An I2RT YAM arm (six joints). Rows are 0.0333 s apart.
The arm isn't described. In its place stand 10 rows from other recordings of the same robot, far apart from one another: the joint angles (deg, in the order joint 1, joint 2, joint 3, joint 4, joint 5, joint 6), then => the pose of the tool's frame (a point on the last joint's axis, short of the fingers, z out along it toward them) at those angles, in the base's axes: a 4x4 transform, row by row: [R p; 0 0 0 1], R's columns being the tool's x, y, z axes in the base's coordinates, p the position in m.
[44.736, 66.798, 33.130, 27.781, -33.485, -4.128] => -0.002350 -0.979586 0.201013 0.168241; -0.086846 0.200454 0.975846 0.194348; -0.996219 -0.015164 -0.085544 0.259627; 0 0 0 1
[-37.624, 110.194, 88.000, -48.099, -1.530, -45.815] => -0.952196 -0.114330 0.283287 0.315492; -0.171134 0.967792 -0.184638 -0.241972; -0.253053 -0.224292 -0.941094 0.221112; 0 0 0 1
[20.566, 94.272, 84.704, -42.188, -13.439, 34.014] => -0.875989 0.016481 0.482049 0.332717; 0.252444 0.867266 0.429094 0.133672; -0.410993 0.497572 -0.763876 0.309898; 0 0 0 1
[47.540, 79.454, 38.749, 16.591, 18.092, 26.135] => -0.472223 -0.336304 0.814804 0.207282; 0.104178 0.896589 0.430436 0.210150; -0.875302 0.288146 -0.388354 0.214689; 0 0 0 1
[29.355, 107.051, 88.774, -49.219, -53.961, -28.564] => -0.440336 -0.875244 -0.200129 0.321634; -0.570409 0.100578 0.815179 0.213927; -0.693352 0.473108 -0.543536 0.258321; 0 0 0 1
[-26.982, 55.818, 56.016, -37.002, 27.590, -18.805] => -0.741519 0.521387 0.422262 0.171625; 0.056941 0.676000 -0.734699 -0.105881; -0.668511 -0.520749 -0.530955 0.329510; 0 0 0 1
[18.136, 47.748, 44.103, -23.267, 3.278, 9.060] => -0.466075 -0.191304 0.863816 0.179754; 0.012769 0.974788 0.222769 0.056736; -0.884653 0.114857 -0.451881 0.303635; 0 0 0 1
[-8.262, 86.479, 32.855, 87.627, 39.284, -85.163] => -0.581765 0.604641 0.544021 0.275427; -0.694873 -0.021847 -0.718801 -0.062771; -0.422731 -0.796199 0.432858 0.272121; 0 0 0 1
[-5.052, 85.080, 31.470, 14.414, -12.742, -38.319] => -0.441586 -0.456527 0.772389 0.274892; -0.568091 0.808592 0.153140 -0.016418; -0.694460 -0.371163 -0.616412 0.146191; 0 0 0 1
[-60.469, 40.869, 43.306, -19.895, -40.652, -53.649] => -0.372605 0.090617 0.923555 0.098521; -0.581955 0.752389 -0.308610 -0.126863; -0.722838 -0.652457 -0.227609 0.326305; 0 0 0 1
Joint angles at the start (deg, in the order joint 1, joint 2, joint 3, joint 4, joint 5, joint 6): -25.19, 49.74, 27.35, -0.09, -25.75, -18.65
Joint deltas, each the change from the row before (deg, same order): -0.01, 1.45, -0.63, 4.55, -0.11, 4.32; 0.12, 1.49, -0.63, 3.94, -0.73, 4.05; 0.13, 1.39, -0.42, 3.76, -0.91, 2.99; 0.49, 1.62, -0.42, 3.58, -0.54, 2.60; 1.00, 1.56, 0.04, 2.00, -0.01, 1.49; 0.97, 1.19, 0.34, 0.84, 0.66, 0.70; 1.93, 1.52, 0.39, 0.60, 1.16, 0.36; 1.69, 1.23, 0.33, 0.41, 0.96, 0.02; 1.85, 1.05, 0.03, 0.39, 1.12, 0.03
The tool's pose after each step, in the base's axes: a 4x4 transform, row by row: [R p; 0 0 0 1], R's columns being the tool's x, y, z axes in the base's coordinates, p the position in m. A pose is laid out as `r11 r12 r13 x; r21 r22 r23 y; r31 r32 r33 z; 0 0 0 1`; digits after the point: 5 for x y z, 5 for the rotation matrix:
-0.30303 -0.06471 0.95078 0.18940; -0.10355 0.99402 0.03465 -0.07197; -0.94734 -0.08796 -0.30792 0.23606; 0 0 0 1
-0.27711 -0.05645 0.95918 0.19372; -0.04651 0.99789 0.04529 -0.07307; -0.95971 -0.03206 -0.27915 0.23440; 0 0 0 1
-0.24799 -0.05974 0.96692 0.19779; -0.00876 0.99819 0.05942 -0.07389; -0.96872 0.00626 -0.24806 0.23400; 0 0 0 1
-0.22625 -0.06716 0.97175 0.20244; 0.02363 0.99695 0.07440 -0.07370; -0.97378 0.03980 -0.22397 0.23242; 0 0 0 1
-0.22126 -0.07928 0.97199 0.20755; 0.04232 0.99497 0.09079 -0.07183; -0.97430 0.06122 -0.21679 0.23086; 0 0 0 1
-0.22375 -0.08221 0.97117 0.21195; 0.05072 0.99410 0.09584 -0.07002; -0.97333 0.07070 -0.21826 0.23017; 0 0 0 1
-0.23520 -0.09399 0.96739 0.21810; 0.05244 0.99264 0.10919 -0.06500; -0.97053 0.07641 -0.22854 0.22804; 0 0 0 1
-0.24513 -0.10639 0.96364 0.22311; 0.04843 0.99138 0.12177 -0.06020; -0.96828 0.07652 -0.23786 0.22617; 0 0 0 1
-0.25748 -0.11866 0.95897 0.22722; 0.04402 0.98996 0.13431 -0.05432; -0.96528 0.07679 -0.24968 0.22309; 0 0 0 1

